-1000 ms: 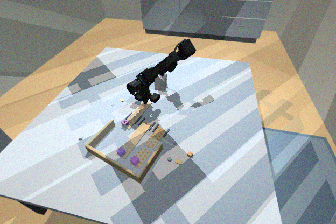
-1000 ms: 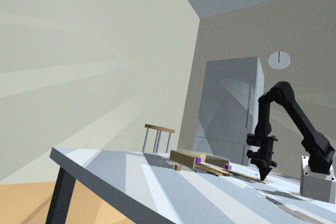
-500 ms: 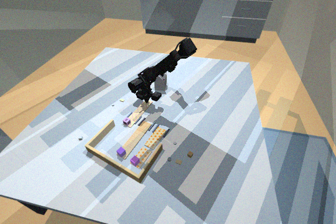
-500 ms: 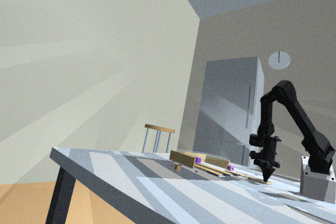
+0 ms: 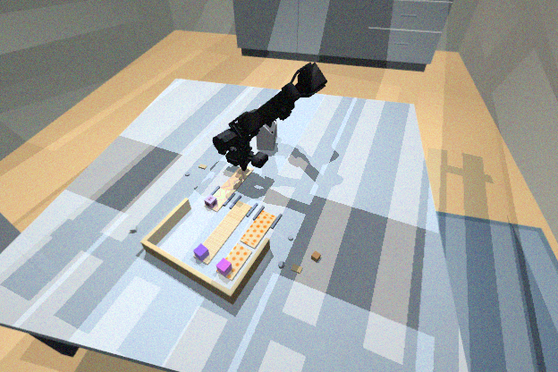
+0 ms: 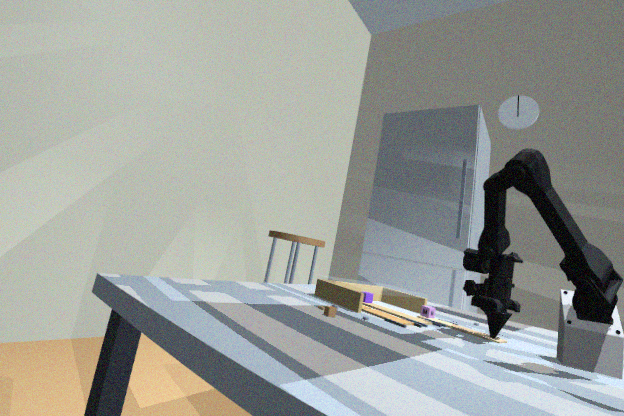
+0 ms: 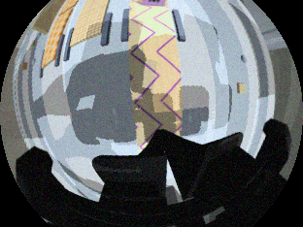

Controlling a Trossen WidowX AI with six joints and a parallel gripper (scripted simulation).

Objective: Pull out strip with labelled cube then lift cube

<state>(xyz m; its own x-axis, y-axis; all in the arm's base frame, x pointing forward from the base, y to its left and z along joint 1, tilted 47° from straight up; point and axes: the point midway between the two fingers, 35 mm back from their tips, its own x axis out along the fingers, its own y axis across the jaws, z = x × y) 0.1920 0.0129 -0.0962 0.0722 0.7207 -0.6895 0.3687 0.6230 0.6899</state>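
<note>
The zigzag-patterned strip is 8 cm ahead of my gripper tip and 3 cm to the right of it. The rest, counted from my gripper tip: tan block 34 cm ahead, 28 cm to the left; purple labelled cube 18 cm ahead, 8 cm to the right, 2 cm above.
</note>
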